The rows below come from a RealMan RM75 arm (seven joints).
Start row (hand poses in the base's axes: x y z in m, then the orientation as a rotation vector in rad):
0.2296 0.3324 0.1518 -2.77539 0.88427 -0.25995
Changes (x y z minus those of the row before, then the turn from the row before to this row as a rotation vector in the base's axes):
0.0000 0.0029 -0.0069 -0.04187 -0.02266 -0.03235
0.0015 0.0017 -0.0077 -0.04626 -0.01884 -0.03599
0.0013 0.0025 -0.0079 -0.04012 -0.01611 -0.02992
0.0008 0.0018 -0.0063 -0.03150 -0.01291 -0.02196
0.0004 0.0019 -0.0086 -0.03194 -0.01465 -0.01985
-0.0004 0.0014 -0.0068 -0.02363 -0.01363 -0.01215
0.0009 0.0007 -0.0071 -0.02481 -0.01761 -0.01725
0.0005 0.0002 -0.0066 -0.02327 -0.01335 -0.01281
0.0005 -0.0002 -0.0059 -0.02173 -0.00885 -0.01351
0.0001 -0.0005 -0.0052 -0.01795 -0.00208 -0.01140
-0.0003 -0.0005 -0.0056 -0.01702 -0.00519 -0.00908
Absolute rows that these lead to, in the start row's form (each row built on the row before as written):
0.2296 0.3353 0.1449 -2.79251 0.92933 -0.31824
0.2311 0.3370 0.1372 -2.81205 0.98123 -0.37531
0.2324 0.3395 0.1293 -2.82811 1.02479 -0.42524
0.2332 0.3413 0.1230 -2.84023 1.05693 -0.46524
0.2336 0.3432 0.1144 -2.85181 1.08584 -0.50829
0.2332 0.3446 0.1076 -2.85924 1.10306 -0.54417
0.2341 0.3453 0.1005 -2.86268 1.12734 -0.58695
0.2346 0.3455 0.0939 2.85142 -1.13863 0.61921
0.2351 0.3453 0.0880 2.82338 -1.14416 0.64015
0.2352 0.3448 0.0828 2.79995 -1.14806 0.64943
0.2349 0.3443 0.0772 2.77901 -1.14987 0.66294

